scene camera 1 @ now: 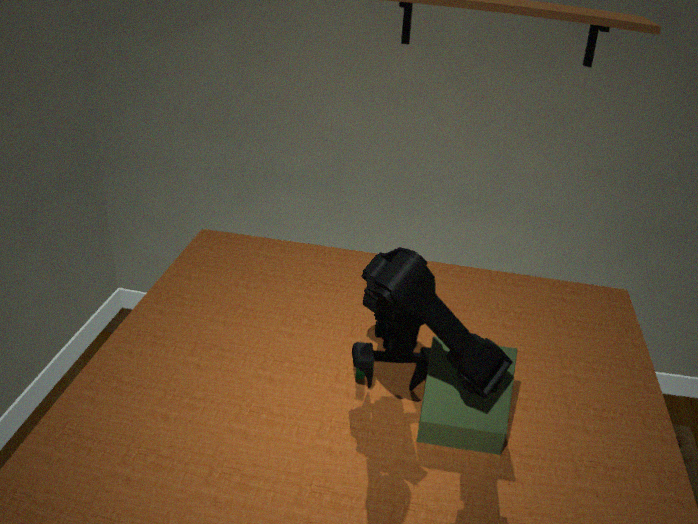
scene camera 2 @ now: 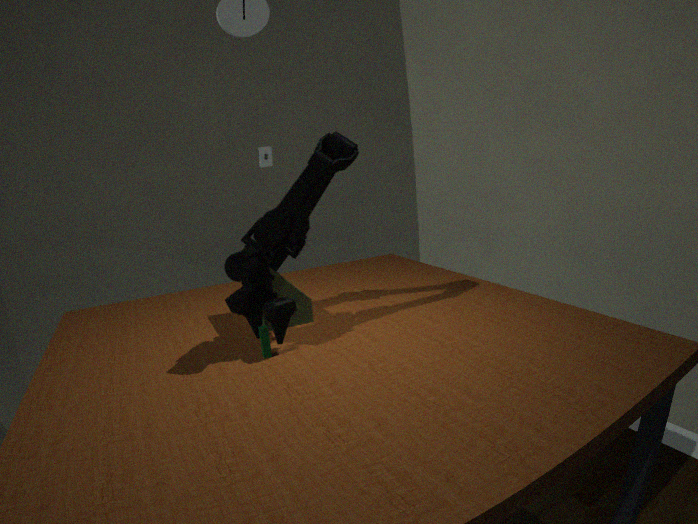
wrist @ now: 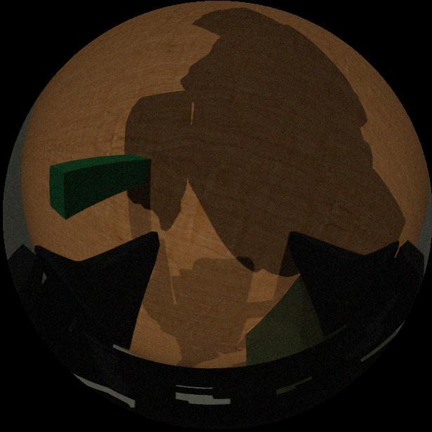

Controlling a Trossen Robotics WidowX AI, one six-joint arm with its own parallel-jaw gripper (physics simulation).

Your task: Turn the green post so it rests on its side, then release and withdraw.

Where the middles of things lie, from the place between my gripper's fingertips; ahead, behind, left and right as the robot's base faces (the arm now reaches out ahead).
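You'd find the green post (wrist: 74, 185) 30 mm to the right of my hand and 70 mm ahead of it, and it's 30 mm above it too.
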